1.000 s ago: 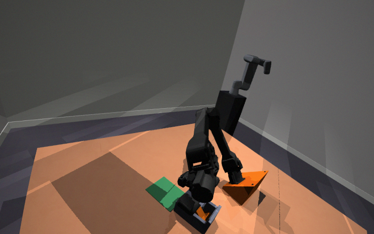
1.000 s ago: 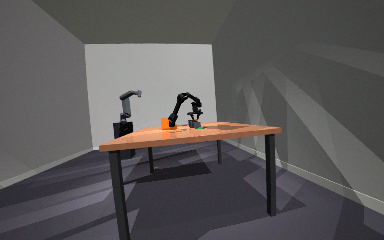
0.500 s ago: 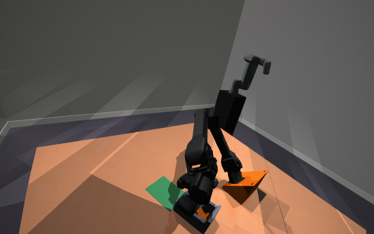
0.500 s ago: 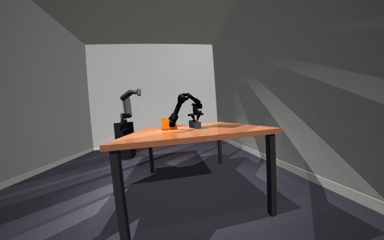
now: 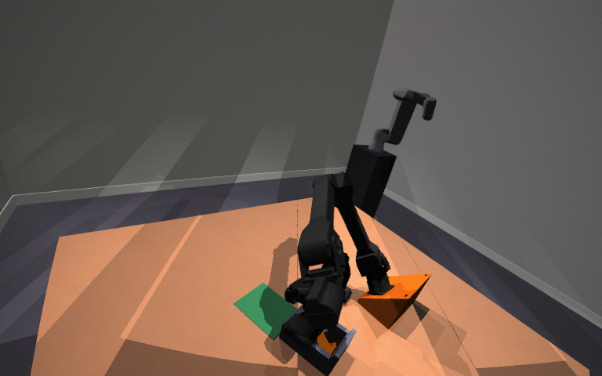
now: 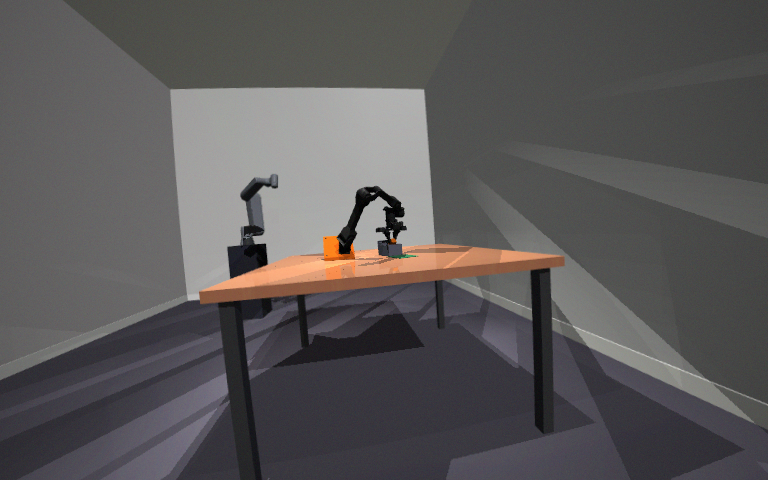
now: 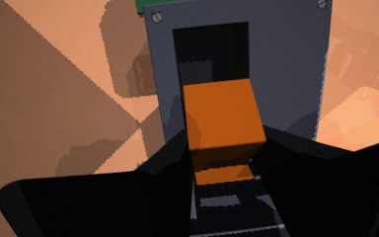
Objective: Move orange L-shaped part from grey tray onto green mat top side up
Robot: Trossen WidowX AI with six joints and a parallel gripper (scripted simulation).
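My gripper tip is now 30 mm short of the green mat, 140 mm to the left of it and 80 mm above it. Also, from my gripper tip: orange l-shaped part (20 mm behind, 30 mm to the left, 30 mm below).
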